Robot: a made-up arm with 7 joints. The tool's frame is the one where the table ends. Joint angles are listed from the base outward.
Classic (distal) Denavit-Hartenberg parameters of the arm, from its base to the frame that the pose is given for. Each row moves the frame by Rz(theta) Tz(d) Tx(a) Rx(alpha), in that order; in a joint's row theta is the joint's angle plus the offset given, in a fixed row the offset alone. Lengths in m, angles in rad.
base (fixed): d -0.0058, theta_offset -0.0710, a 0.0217, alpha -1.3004
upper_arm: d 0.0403, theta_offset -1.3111, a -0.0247, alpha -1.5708
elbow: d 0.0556, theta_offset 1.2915, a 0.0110, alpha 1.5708
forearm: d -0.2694, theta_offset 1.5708, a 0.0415, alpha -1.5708
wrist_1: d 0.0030, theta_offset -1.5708, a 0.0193, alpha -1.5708
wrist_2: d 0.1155, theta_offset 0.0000, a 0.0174, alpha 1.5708
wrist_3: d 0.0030, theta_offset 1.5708, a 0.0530, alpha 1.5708
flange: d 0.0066, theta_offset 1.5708, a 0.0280, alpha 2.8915
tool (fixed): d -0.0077, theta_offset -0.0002, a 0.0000, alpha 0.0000
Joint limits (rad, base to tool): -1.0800..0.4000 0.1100..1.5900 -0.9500..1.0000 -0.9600..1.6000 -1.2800..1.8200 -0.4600..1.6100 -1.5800..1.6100
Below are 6 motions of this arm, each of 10 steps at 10 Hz.
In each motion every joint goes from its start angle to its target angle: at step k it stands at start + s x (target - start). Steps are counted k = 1, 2, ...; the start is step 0. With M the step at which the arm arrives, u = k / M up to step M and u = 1 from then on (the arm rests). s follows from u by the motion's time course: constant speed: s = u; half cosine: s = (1 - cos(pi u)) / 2; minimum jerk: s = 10 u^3 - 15 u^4 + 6 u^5.
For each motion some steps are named. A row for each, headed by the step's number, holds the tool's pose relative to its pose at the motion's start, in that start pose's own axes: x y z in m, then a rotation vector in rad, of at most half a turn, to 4 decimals.
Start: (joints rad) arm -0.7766 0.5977 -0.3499 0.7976 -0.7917 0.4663 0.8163
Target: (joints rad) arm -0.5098 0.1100 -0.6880 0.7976 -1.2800 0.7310 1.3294
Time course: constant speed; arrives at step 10
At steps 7, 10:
7: -0.1094 -0.1063 0.1199 0.4922 0.3196 0.1790
10: -0.1390 -0.1697 0.1565 0.6554 0.4968 0.2845

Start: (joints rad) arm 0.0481 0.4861 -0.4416 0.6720 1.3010 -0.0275 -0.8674
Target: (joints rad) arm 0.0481 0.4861 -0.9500 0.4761 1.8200 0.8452 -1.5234
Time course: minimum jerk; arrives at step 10
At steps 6, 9, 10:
6: -0.0119 0.0090 -0.0359 0.5724 -0.0633 0.1761
9: -0.0210 0.0000 -0.0554 0.7300 -0.1491 0.1067
10: -0.0214 -0.0003 -0.0560 0.7330 -0.1518 0.1038

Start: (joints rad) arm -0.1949 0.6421 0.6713 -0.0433 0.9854 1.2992 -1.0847
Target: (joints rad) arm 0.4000 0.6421 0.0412 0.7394 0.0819 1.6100 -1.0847
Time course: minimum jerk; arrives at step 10
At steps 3, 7, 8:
3: -0.0123 0.0317 0.0361 0.2193 0.0035 0.1530
7: -0.0272 0.0465 0.2655 1.3087 -0.2400 0.3812
8: -0.0214 0.0287 0.3017 1.4818 -0.3091 0.3461

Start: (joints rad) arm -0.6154 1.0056 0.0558 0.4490 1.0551 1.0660 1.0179
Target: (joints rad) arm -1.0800 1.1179 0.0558 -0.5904 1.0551 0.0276 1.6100
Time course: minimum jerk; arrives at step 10
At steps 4, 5, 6, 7, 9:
4: 0.0623 0.0610 0.0052 0.1090 -0.4287 -0.5791
5: 0.0985 0.0849 0.0193 0.1823 -0.6265 -0.9567
6: 0.1320 0.0997 0.0386 0.2536 -0.7883 -1.3591
7: 0.1567 0.1051 0.0570 0.3044 -0.8968 -1.7154
9: 0.1772 0.1048 0.0757 0.3376 -0.9790 -2.0840

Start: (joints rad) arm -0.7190 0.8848 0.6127 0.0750 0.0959 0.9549 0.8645
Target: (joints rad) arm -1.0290 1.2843 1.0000 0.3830 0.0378 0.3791 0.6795
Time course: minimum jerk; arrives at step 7
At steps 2, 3, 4, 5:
2: 0.0141 0.0241 -0.0134 -0.0148 -0.1011 -0.0592
3: 0.0412 0.0590 -0.0315 -0.0427 -0.2572 -0.1543
4: 0.0805 0.0958 -0.0476 -0.0839 -0.4404 -0.2742
5: 0.1186 0.1222 -0.0559 -0.1253 -0.5918 -0.3830

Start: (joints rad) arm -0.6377 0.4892 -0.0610 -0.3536 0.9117 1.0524 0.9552
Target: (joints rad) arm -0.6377 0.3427 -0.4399 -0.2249 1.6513 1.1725 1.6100
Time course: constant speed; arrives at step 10
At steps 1, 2, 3, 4, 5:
1: 0.0004 -0.0094 -0.0066 -0.0427 0.0433 -0.0852
2: 0.0010 -0.0189 -0.0130 -0.0868 0.0813 -0.1735
3: 0.0017 -0.0283 -0.0192 -0.1317 0.1139 -0.2648
4: 0.0025 -0.0378 -0.0252 -0.1770 0.1412 -0.3591
5: 0.0036 -0.0471 -0.0309 -0.2221 0.1630 -0.4563

